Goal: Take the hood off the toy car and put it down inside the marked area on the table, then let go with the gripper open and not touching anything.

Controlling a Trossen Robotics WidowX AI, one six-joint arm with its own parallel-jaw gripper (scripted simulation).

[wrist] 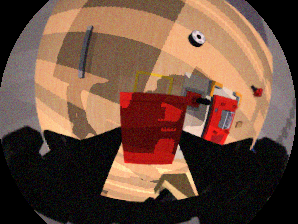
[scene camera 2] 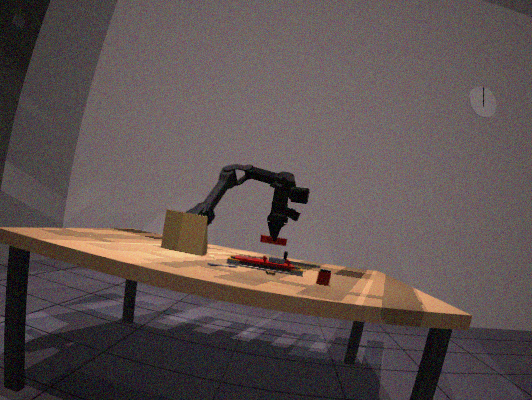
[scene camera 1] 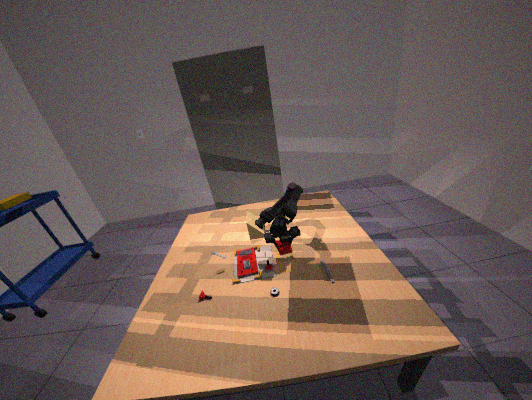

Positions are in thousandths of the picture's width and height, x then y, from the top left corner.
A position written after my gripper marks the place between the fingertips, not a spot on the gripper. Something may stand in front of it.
Observation:
I see my gripper (scene camera 2: 514, 601) and a toy car (wrist: 710, 592).
My gripper also shows in the wrist view (wrist: 508, 587).

